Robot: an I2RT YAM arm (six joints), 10 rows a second.
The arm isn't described. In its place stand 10 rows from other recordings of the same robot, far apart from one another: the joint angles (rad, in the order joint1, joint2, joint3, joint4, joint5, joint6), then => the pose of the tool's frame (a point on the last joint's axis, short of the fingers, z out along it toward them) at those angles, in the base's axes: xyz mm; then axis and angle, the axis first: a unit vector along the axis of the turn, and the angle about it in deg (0 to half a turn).
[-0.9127 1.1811 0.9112 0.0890 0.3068 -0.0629] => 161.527 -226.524 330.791 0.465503 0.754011 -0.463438 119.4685
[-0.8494 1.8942 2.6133 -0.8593 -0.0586 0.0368] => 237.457 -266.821 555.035 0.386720 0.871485 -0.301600 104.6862
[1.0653 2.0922 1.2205 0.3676 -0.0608 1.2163] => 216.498 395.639 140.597 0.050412 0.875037 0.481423 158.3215
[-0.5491 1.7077 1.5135 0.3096 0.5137 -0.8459] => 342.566 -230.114 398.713 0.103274 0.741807 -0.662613 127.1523
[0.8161 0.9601 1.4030 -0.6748 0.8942 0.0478] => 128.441 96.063 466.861 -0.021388 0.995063 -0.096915 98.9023
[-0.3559 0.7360 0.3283 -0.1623 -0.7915 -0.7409] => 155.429 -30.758 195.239 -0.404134 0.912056 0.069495 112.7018
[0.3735 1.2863 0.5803 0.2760 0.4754 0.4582] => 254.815 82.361 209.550 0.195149 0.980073 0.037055 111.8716
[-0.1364 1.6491 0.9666 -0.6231 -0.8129 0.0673] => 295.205 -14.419 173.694 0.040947 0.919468 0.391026 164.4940
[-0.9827 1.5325 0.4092 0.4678 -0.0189 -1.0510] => 143.070 -213.348 115.592 -0.035846 0.923289 -0.382431 152.2708
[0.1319 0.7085 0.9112 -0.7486 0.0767 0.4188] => 140.153 15.843 336.530 0.163190 0.979842 0.115232 122.5533
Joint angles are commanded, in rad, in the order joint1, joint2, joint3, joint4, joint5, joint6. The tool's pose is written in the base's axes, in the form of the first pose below.
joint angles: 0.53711, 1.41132, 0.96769, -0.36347, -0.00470, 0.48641
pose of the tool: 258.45 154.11 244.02 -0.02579 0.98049 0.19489 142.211
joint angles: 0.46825, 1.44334, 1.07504, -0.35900, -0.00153, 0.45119
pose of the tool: 284.18 143.79 270.26 -0.00870 0.98059 0.19589 136.995
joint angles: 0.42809, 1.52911, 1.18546, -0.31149, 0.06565, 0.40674
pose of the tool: 316.42 141.82 284.49 0.00543 0.98589 0.16733 130.865
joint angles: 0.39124, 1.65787, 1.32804, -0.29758, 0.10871, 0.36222
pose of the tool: 355.29 142.38 289.70 0.01311 0.99066 0.13574 127.829
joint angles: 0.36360, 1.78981, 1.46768, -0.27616, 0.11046, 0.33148
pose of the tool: 393.13 145.39 288.94 0.01305 0.99182 0.12696 125.828
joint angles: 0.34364, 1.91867, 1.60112, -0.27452, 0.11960, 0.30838
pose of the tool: 427.21 148.36 281.17 0.01415 0.99349 0.11306 125.045
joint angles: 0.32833, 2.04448, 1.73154, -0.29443, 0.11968, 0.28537
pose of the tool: 457.42 151.34 267.69 0.00978 0.99491 0.10024 125.629
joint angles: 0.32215, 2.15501, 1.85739, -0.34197, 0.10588, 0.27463
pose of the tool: 480.41 156.38 253.94 0.00284 0.99532 0.09657 127.483
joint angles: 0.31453, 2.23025, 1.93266, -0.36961, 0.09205, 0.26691
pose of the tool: 495.07 157.62 239.95 -0.00146 0.99552 0.09453 129.105
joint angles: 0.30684, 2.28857, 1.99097, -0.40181, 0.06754, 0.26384
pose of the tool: 505.27 157.57 227.38 -0.00575 0.99516 0.09813 131.168
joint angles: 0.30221, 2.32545, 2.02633, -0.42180, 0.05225, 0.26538
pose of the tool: 511.26 157.44 218.65 -0.00656 0.99486 0.10109 132.556
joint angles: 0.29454, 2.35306, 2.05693, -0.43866, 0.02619, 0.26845
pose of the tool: 516.29 155.65 213.18 -0.00718 0.99389 0.11013 133.686
